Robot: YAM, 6 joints.
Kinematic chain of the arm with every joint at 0, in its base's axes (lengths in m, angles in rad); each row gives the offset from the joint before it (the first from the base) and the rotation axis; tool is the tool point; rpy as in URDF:
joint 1: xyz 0 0 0.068 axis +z
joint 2: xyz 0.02 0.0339 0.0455 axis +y
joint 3: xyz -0.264 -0.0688 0 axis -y
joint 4: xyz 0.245 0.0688 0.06 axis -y
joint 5: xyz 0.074 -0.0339 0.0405 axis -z
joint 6: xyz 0.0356 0 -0.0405 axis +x
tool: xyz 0 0 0 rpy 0 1.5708 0
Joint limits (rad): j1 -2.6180..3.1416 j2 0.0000..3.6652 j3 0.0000..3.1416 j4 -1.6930..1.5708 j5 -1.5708..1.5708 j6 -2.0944..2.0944
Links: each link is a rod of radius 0.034 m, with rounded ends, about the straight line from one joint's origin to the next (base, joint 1, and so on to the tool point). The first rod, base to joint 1, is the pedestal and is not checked.
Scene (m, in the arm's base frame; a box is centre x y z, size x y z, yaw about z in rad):
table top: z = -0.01
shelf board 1: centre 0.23 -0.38 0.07 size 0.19 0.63 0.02 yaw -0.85
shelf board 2: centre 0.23 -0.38 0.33 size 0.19 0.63 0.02 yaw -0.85
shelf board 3: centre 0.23 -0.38 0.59 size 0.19 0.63 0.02 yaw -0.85
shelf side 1: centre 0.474 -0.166 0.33 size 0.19 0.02 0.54 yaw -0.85
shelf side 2: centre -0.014 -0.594 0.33 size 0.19 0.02 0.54 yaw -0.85
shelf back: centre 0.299 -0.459 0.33 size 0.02 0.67 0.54 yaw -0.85
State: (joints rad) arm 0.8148 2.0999 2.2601 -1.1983 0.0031 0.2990
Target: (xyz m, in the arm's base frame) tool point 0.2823 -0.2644 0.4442
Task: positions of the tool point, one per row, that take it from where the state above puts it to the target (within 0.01 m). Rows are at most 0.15 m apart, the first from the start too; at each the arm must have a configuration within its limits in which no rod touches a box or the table.
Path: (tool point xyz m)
1: 0.3517 0.1991 0.3735
2: 0.3562 0.0779 0.3977
3: 0.3219 -0.0275 0.4176
4: 0.2593 -0.1056 0.4332
5: 0.1819 -0.1502 0.4442
6: 0.2354 -0.2067 0.4489
7: 0.2823 -0.2644 0.4442

